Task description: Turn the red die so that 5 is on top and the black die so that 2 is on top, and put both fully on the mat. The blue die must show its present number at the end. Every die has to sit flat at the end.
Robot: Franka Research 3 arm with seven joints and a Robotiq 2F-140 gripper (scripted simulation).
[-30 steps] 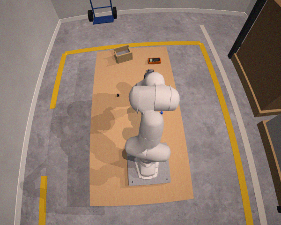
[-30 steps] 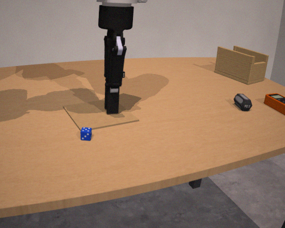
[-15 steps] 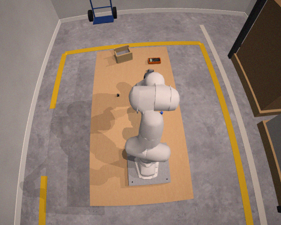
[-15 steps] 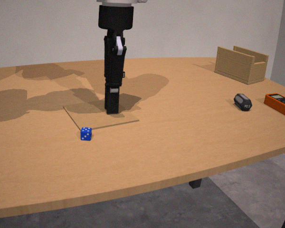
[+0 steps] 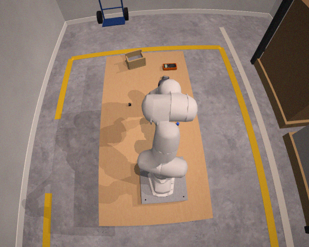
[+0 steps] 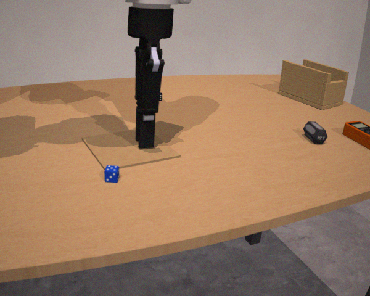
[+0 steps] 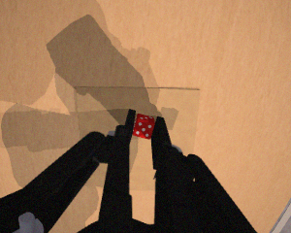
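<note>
Right now my hand is 3 cm above the red die. The rest, counted from my hand: thin tan mat: 4 cm below, 3 cm behind; black die: 27 cm to the left, 12 cm ahead, 3 cm below; blue die: 10 cm to the right, 9 cm behind, 3 cm below.
</note>
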